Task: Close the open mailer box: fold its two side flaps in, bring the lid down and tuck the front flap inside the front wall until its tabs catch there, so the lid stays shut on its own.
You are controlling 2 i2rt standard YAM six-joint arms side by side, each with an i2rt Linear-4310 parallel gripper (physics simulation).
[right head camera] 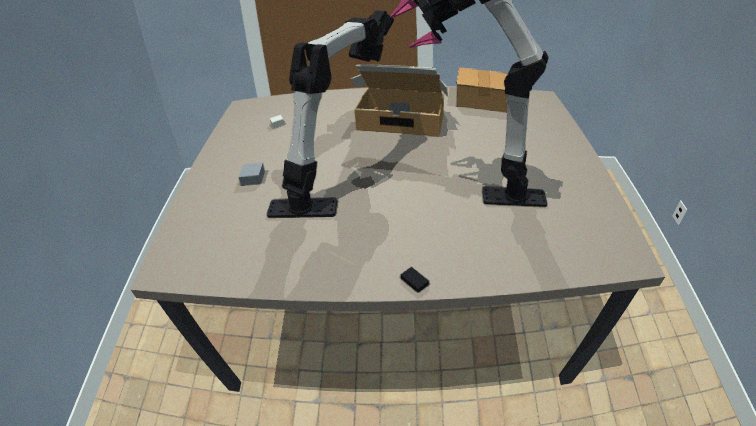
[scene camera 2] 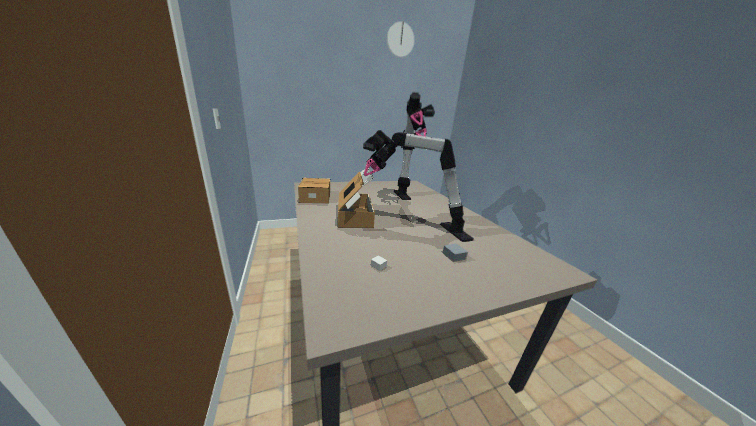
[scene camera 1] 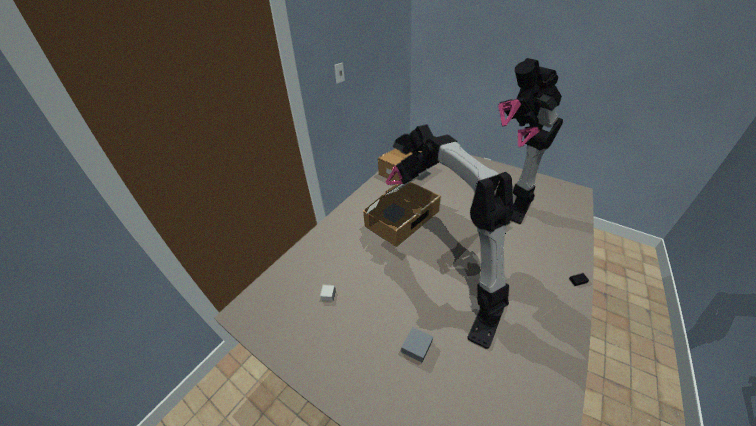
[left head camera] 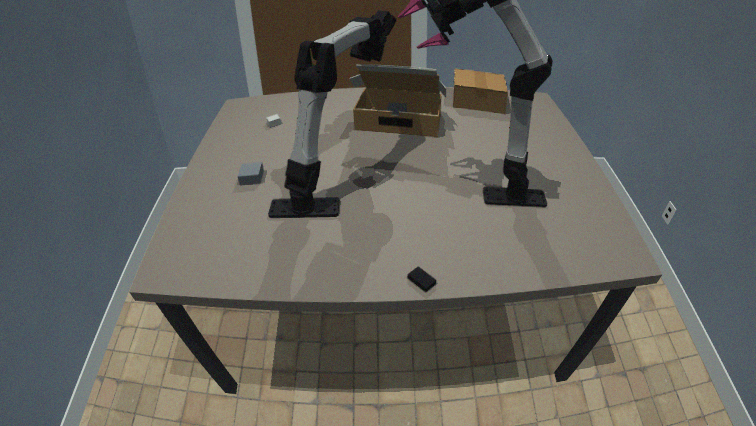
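Pixels of known places: left gripper, between the fingertips: [right head camera: 360, 58] [scene camera 2: 364, 175] [scene camera 1: 386, 183] [left head camera: 360, 57]; right gripper, between the fingertips: [right head camera: 400, 31] [scene camera 2: 422, 131] [scene camera 1: 512, 136] [left head camera: 407, 32]; left arm's base, origin of its link: [right head camera: 301, 209] [scene camera 2: 455, 231] [scene camera 1: 488, 318] [left head camera: 303, 209]; right arm's base, origin of its link: [right head camera: 514, 197] [scene camera 2: 401, 195] [scene camera 1: 519, 210] [left head camera: 515, 198].
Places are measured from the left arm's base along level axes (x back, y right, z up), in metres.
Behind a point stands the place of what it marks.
The brown mailer box [left head camera: 365, 122] @[x -0.406, y 0.165, z 0.035 m] [right head camera: 365, 121] @[x -0.406, y 0.160, z 0.040 m] [scene camera 1: 380, 228] @[x -0.497, y 0.140, z 0.048 m] [scene camera 2: 355, 219] @[x -0.507, y 0.142, z 0.045 m] stands open near the table's far edge. Its lid [left head camera: 399, 82] @[x -0.512, y 0.288, z 0.145 m] [right head camera: 399, 80] @[x -0.502, y 0.283, z 0.157 m] [scene camera 2: 356, 182] @[x -0.474, y 0.278, z 0.197 m] is raised and leans over the box in scene camera 2. The pale front flap [left head camera: 396, 69] @[x -0.419, y 0.274, z 0.238 m] [right head camera: 396, 69] @[x -0.419, y 0.275, z 0.237 m] runs along the lid's top edge. The side flaps [left head camera: 356, 80] @[x -0.517, y 0.134, z 0.155 m] [left head camera: 443, 87] @[x -0.432, y 0.437, z 0.164 m] stick out at both sides of the lid. My left gripper [scene camera 1: 389, 181] @[x -0.470, y 0.153, z 0.266 m] [scene camera 2: 367, 173] @[x -0.470, y 0.153, z 0.266 m] is shut, at the lid's upper edge; contact is unclear, and the head views hide its fingers. My right gripper [left head camera: 408, 32] @[x -0.114, y 0.291, z 0.472 m] [right head camera: 401, 31] @[x -0.114, y 0.291, z 0.472 m] [scene camera 1: 512, 134] @[x -0.114, y 0.291, z 0.472 m] is open and empty, high up.
A closed brown carton [left head camera: 478, 97] @[x -0.572, y 0.603, z 0.059 m] [right head camera: 478, 96] @[x -0.574, y 0.590, z 0.058 m] [scene camera 2: 313, 191] @[x -0.679, y 0.522, z 0.076 m] stands beside the mailer box. A white block [left head camera: 273, 120] @[x -0.479, y -0.187, z 0.026 m] [scene camera 1: 328, 292] @[x -0.489, y -0.196, z 0.028 m] [scene camera 2: 378, 263] @[x -0.506, y -0.212, z 0.027 m], a grey block [left head camera: 250, 173] @[x -0.131, y -0.188, z 0.036 m] [scene camera 1: 416, 344] @[x -0.154, y -0.205, z 0.036 m] [scene camera 2: 454, 251] @[x -0.175, y -0.215, z 0.036 m] and a black block [left head camera: 421, 278] @[x 0.264, y 0.306, z 0.015 m] [scene camera 1: 578, 279] @[x 0.255, y 0.299, z 0.015 m] lie on the table.
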